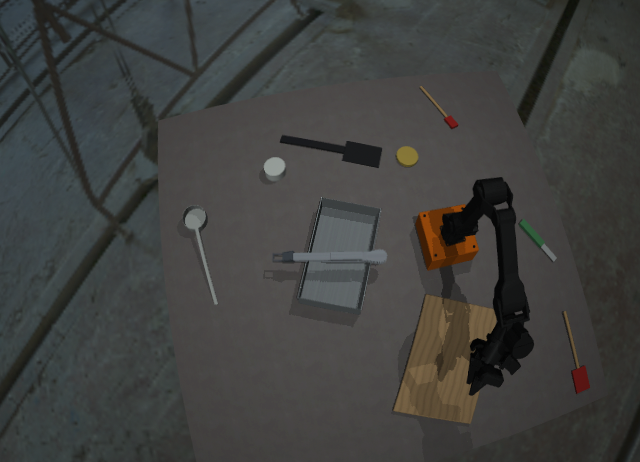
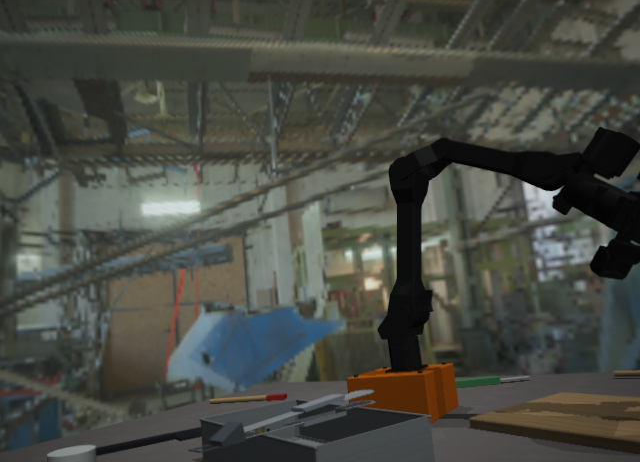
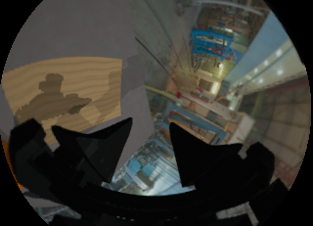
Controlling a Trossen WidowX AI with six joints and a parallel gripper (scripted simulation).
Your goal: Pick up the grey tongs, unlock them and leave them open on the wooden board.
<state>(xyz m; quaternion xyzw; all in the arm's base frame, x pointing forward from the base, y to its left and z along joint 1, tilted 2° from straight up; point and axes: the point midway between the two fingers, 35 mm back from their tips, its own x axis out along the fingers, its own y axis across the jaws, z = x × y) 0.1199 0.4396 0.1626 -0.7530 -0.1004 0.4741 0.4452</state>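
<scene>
The grey roasting tin is 500 mm to the right of my gripper tip, 200 mm below it and 180 mm ahead of it. The rest, counted from my gripper tip: wooden board: 220 mm below, 110 mm to the right, 30 mm behind; then green-handled knife: 460 mm behind, 360 mm to the right, 220 mm below; then yellow disc: 770 mm to the right, 220 mm below, 110 mm behind.
</scene>
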